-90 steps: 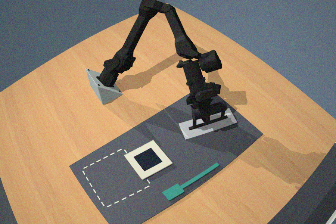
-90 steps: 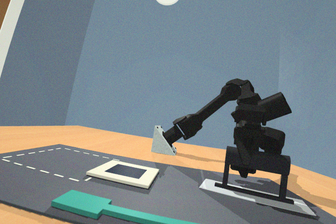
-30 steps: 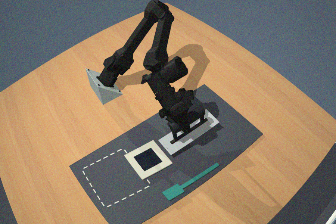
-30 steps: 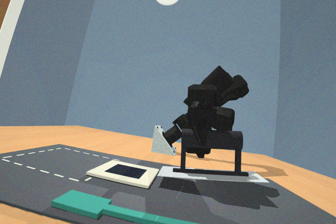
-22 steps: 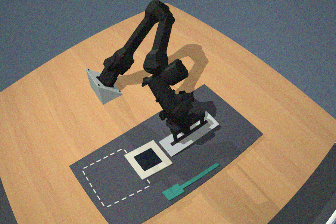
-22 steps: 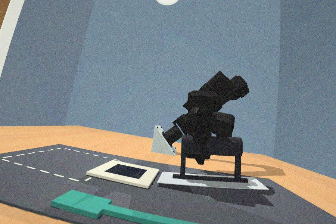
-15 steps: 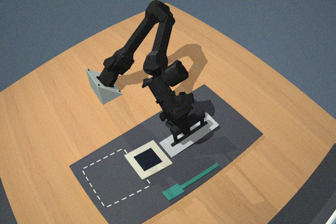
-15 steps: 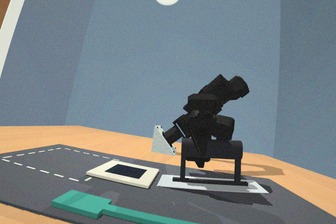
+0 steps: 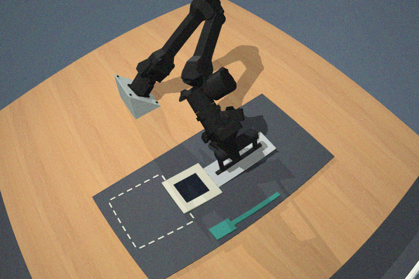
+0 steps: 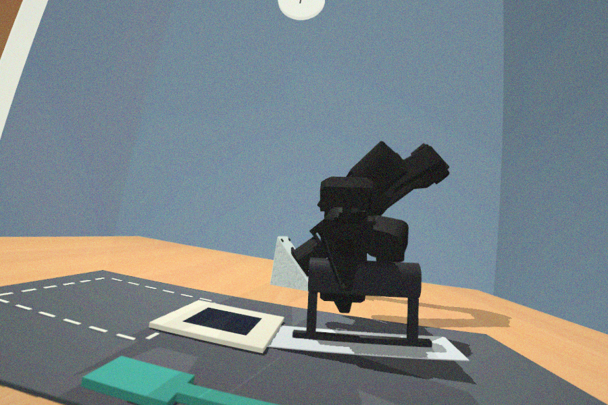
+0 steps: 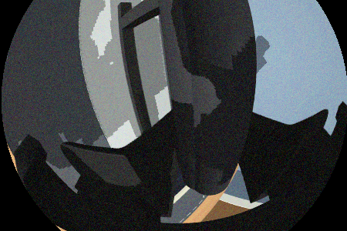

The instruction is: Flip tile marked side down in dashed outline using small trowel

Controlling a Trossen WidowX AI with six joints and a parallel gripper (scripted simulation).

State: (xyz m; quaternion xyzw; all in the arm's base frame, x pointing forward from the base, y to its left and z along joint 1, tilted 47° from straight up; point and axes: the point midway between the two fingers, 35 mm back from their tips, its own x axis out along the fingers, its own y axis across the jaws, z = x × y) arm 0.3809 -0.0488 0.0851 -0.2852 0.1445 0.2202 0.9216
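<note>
My gripper tip is now 2 cm past the grey mat, 7 cm to the left of it and 8 cm above it. From my gripper tip the other things lie so: teal flat paddle (12 cm ahead, 10 cm to the right, 5 cm below); cream tile (5 cm behind, 12 cm to the right, 5 cm below).
</note>
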